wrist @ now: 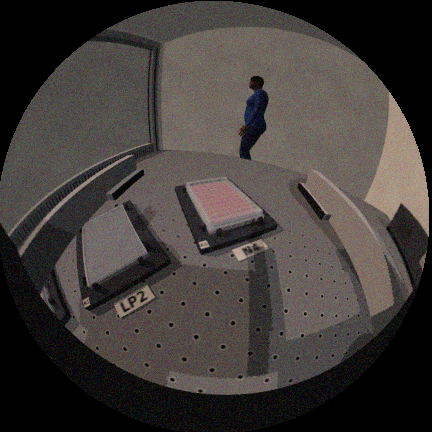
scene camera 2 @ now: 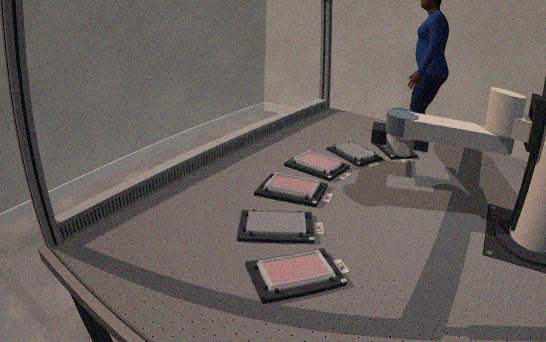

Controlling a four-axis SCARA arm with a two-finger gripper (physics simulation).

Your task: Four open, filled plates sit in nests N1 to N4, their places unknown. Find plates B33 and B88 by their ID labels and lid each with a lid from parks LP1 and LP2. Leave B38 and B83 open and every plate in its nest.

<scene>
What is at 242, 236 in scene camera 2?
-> A lid park LP1.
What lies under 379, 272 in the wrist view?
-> My gripper.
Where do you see a nest N4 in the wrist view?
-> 231, 236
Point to a park LP2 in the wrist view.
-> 157, 259
</scene>
